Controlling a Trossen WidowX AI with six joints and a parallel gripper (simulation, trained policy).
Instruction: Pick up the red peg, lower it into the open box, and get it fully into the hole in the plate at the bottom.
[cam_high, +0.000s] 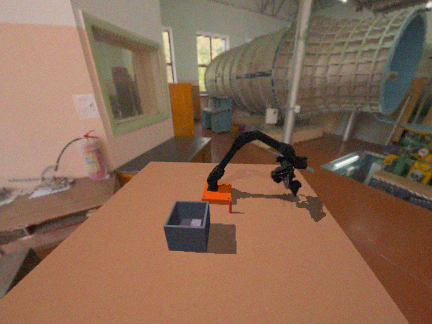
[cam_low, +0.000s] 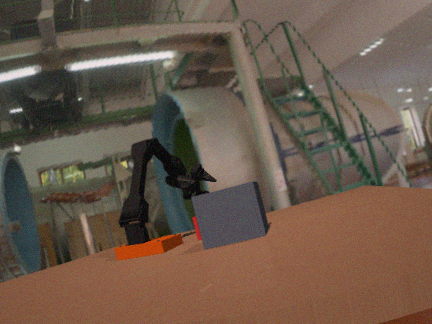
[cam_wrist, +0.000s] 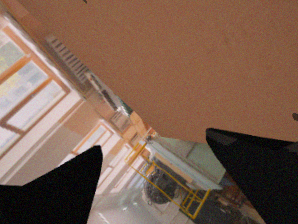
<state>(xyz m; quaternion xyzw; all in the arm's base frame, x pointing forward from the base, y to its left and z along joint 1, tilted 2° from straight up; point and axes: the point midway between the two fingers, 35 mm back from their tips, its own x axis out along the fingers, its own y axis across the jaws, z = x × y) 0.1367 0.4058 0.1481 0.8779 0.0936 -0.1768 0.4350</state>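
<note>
Now: gripper tip 1 cm past the red peg, 28 cm to the left of it and 12 cm above it. Also, from my gripper tip: plate (17 cm ahead, 44 cm to the right, 12 cm below).
</note>
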